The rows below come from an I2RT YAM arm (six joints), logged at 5 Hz.
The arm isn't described. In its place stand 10 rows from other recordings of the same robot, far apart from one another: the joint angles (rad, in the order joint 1, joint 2, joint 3, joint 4, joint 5, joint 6), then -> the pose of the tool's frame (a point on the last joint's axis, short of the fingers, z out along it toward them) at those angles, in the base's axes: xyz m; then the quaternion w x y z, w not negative.
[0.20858 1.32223 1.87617 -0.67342 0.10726 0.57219] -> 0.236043, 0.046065, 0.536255, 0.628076, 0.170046, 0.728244, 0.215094
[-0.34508 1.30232 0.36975 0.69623 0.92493 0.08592] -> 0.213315, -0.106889, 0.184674, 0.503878, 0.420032, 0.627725, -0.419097
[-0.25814 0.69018 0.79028 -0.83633 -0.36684 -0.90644] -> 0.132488, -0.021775, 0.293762, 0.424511, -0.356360, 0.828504, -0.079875
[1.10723 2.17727 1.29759 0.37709 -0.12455 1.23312] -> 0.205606, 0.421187, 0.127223, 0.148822, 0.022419, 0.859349, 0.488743
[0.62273 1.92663 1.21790 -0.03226 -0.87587 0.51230] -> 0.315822, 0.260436, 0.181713, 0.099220, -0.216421, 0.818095, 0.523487
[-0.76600 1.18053 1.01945 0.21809 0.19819 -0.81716] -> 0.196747, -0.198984, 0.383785, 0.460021, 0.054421, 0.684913, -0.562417
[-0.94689 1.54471 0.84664 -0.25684 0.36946 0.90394] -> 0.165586, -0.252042, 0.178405, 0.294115, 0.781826, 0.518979, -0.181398
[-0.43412 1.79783 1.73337 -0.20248 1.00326 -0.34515] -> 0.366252, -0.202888, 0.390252, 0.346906, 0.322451, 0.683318, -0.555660
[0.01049 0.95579 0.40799 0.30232 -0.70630 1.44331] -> 0.205878, 0.025267, 0.228185, 0.250145, 0.325285, 0.697590, 0.587355
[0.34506 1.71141 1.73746 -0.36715 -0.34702 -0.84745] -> 0.373868, 0.147249, 0.405303, 0.585395, -0.534220, 0.609836, -0.004628
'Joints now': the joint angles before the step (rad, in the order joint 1, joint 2, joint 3, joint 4, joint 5, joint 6). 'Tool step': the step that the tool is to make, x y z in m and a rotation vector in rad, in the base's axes. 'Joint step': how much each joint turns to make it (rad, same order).
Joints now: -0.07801, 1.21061, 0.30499, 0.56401, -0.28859, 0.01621
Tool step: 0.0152, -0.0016, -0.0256, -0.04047, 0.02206, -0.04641
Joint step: 0.00756, 0.19931, -0.00148, 0.17636, 0.06518, -0.02139
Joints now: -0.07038, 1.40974, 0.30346, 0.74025, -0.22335, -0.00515
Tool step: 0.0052, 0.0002, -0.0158, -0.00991, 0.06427, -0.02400
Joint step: 0.00708, 0.08766, 0.01052, 0.01345, 0.03414, -0.00105
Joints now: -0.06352, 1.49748, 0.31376, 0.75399, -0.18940, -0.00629
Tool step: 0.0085, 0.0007, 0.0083, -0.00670, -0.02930, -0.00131
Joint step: 0.00602, -0.00013, 0.03546, -0.00623, 0.00869, -0.00157
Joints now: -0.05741, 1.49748, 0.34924, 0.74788, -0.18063, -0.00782
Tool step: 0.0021, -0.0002, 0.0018, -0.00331, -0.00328, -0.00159
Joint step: 0.00006, 0.00025, 0.00982, -0.00651, 0.00273, -0.00227
